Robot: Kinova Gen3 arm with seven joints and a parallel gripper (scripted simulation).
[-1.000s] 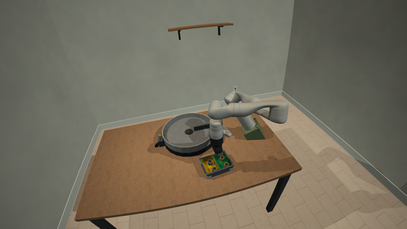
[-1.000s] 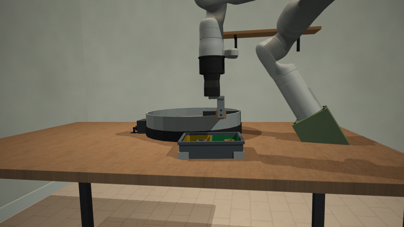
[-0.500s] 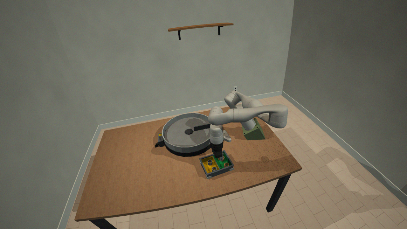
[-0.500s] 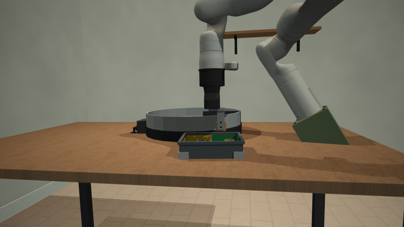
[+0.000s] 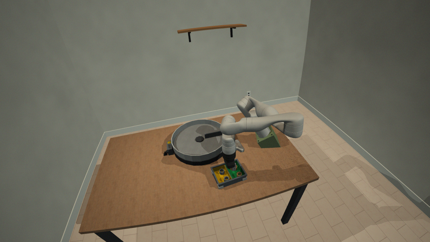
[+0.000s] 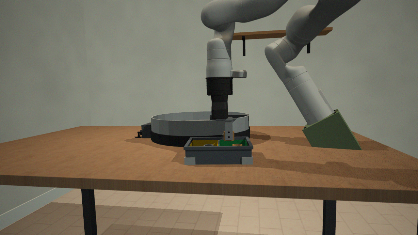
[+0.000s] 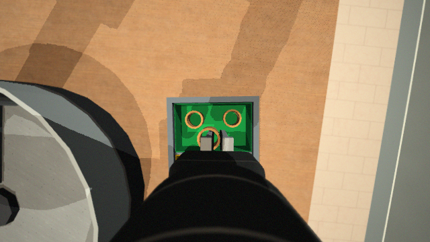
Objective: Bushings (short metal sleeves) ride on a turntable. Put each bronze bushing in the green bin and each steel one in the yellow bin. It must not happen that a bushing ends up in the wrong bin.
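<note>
Right now the bin is 30 mm ahead of my hand, 10 mm to the right of it and 50 mm below it. From my hand the other things lie so: grey turntable: 100 mm ahead, 370 mm to the right, 20 mm below.
</note>
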